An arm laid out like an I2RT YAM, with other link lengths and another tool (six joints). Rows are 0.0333 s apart.
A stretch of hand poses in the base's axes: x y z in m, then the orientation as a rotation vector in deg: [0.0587, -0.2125, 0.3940, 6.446, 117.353, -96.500]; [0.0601, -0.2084, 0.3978, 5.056, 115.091, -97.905]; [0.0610, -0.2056, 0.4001, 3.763, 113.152, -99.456]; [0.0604, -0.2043, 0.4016, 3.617, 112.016, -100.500]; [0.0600, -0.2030, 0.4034, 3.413, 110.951, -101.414]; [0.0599, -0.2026, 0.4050, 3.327, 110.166, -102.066]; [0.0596, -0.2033, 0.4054, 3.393, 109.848, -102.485]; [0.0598, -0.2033, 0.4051, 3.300, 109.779, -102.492]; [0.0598, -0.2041, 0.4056, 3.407, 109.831, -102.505]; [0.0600, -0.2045, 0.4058, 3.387, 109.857, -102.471]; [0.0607, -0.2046, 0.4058, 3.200, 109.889, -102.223]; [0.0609, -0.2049, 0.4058, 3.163, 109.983, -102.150]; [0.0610, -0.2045, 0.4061, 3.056, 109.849, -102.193]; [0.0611, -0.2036, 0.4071, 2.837, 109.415, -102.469]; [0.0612, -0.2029, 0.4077, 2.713, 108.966, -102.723]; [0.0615, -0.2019, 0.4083, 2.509, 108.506, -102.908]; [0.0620, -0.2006, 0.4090, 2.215, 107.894, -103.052]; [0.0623, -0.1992, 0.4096, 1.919, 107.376, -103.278]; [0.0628, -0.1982, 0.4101, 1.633, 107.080, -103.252]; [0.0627, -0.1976, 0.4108, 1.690, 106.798, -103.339]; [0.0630, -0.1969, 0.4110, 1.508, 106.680, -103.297]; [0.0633, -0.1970, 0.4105, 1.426, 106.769, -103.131]
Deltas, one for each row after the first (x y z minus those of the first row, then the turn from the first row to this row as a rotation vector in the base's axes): [0.0014, 0.0041, 0.0038, -2.072, -0.292, 0.910]; [0.0023, 0.0069, 0.0061, -4.057, -0.314, 1.545]; [0.0017, 0.0082, 0.0076, -5.183, -0.519, 1.489]; [0.0013, 0.0095, 0.0094, -6.218, -0.702, 1.502]; [0.0012, 0.0099, 0.0110, -6.960, -0.871, 1.482]; [0.0009, 0.0092, 0.0114, -7.321, -0.910, 1.333]; [0.0011, 0.0092, 0.0111, -7.376, -0.910, 1.406]; [0.0011, 0.0084, 0.0116, -7.337, -0.918, 1.321]; [0.0013, 0.0080, 0.0118, -7.310, -0.908, 1.341]; [0.0020, 0.0079, 0.0118, -7.202, -0.920, 1.568]; [0.0022, 0.0076, 0.0118, -7.124, -0.877, 1.594]; [0.0023, 0.0080, 0.0121, -7.233, -0.896, 1.679]; [0.0024, 0.0089, 0.0131, -7.631, -0.949, 1.808]; [0.0025, 0.0096, 0.0137, -8.009, -1.064, 1.899]; [0.0028, 0.0106, 0.0143, -8.373, -1.180, 2.075]; [0.0033, 0.0119, 0.0150, -8.811, -1.371, 2.377]; [0.0036, 0.0133, 0.0156, -9.243, -1.462, 2.602]; [0.0041, 0.0143, 0.0161, -9.433, -1.533, 2.879]; [0.0040, 0.0149, 0.0168, -9.612, -1.696, 2.898]; [0.0043, 0.0156, 0.0170, -9.684, -1.708, 3.064]; [0.0046, 0.0155, 0.0165, -9.569, -1.693, 3.170]
